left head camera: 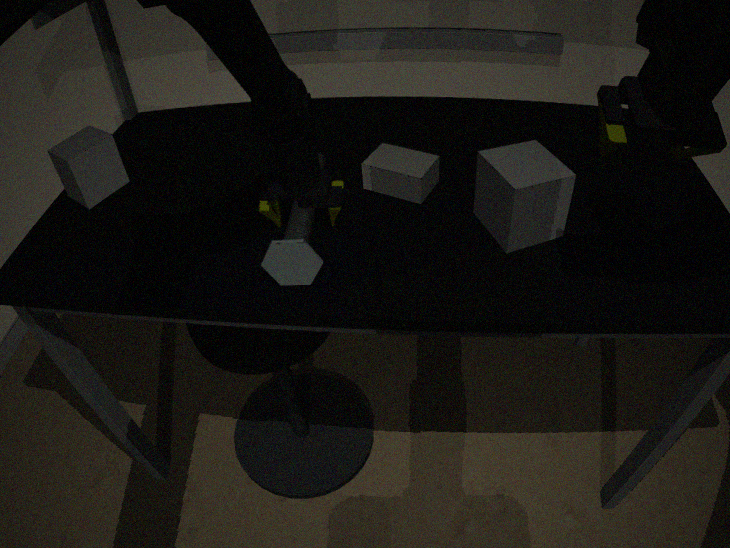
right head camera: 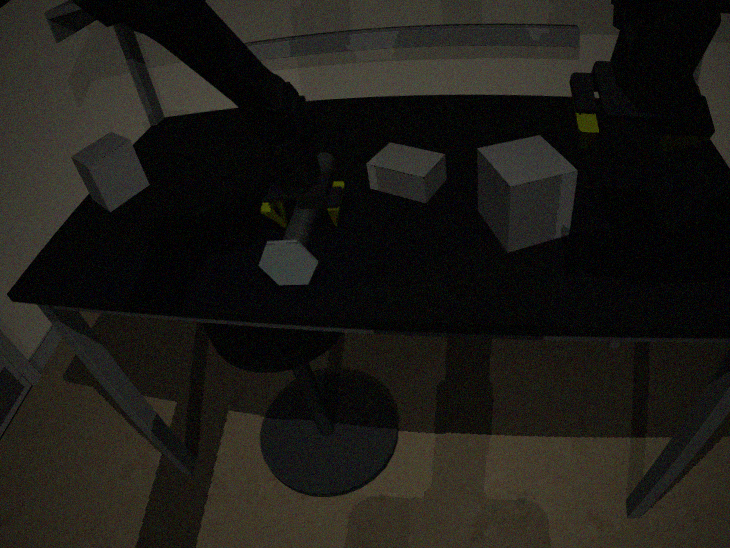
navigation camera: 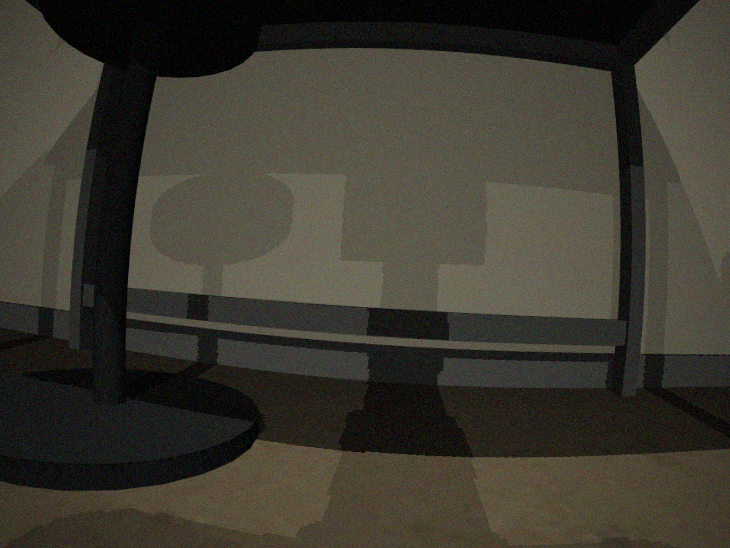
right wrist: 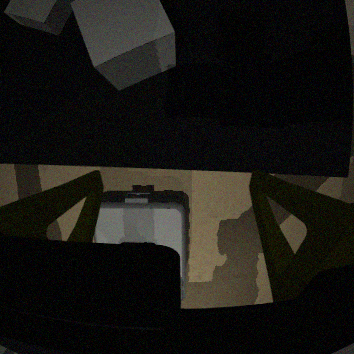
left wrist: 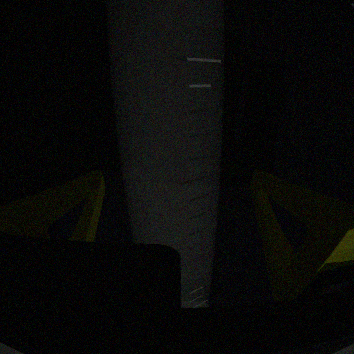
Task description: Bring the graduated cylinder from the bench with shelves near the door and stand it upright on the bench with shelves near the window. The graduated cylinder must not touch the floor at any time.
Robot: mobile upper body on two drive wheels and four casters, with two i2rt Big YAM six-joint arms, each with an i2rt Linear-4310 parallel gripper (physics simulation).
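Places are measured from the left arm's base along level axes (x right, y back, z down), in centimetres.
Where they show: left gripper, fingertip midpoint: (left head camera: 307,224) (right head camera: 311,225) (left wrist: 177,177); right gripper, fingertip midpoint: (left head camera: 637,153) (right head camera: 623,144) (right wrist: 175,177).
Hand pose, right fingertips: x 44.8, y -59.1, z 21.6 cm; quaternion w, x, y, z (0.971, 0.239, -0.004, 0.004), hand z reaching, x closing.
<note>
After its pixels a point has its place.
The graduated cylinder (left head camera: 300,221) {y -74.2, x -0.2, z 43.8 cm} (right head camera: 301,222) {y -74.3, x 0.0, z 43.9 cm} (left wrist: 170,125) {y -85.1, x -1.0, z 44.4 cm} lies on its side on a dark-topped bench (left head camera: 412,283) {y -65.6, x 17.7, z 49.6 cm} (right head camera: 412,283) {y -65.6, x 18.4, z 49.6 cm}, its pale hexagonal base toward the bench's front edge. Its scale marks show faintly in the left wrist view. My left gripper (left head camera: 306,225) {y -80.6, x -0.8, z 49.5 cm} (right head camera: 310,225) {y -80.6, x -0.8, z 49.5 cm} (left wrist: 177,177) {y -80.6, x -0.8, z 49.5 cm} is open over the tube, one finger on each side, with a gap on both sides. My right gripper (left head camera: 645,147) {y -59.1, x 44.8, z 21.6 cm} (right head camera: 633,135) {y -59.1, x 44.8, z 21.6 cm} (right wrist: 175,177) {y -59.1, x 44.8, z 21.6 cm} is open and empty at the right. The frames do not show which of the task's benches this is.
A small box (left head camera: 400,171) {y -88.4, x 16.0, z 43.8 cm} (right head camera: 406,171) {y -88.1, x 16.5, z 43.8 cm} and a larger box (left head camera: 523,200) {y -73.1, x 35.3, z 39.1 cm} (right head camera: 526,200) {y -73.5, x 36.2, z 39.9 cm} (right wrist: 125,35) {y -76.6, x 38.0, z 36.6 cm} stand right of the cylinder. Another box (left head camera: 89,168) {y -92.6, x -50.7, z 40.9 cm} (right head camera: 112,171) {y -93.4, x -50.3, z 41.0 cm} is at the far left. A round stool base (left head camera: 303,448) {y -80.0, x -15.6, z 137.9 cm} (right head camera: 329,448) {y -79.6, x -14.8, z 138.0 cm} (navigation camera: 117,430) {y -76.3, x -8.6, z 138.0 cm} stands below.
</note>
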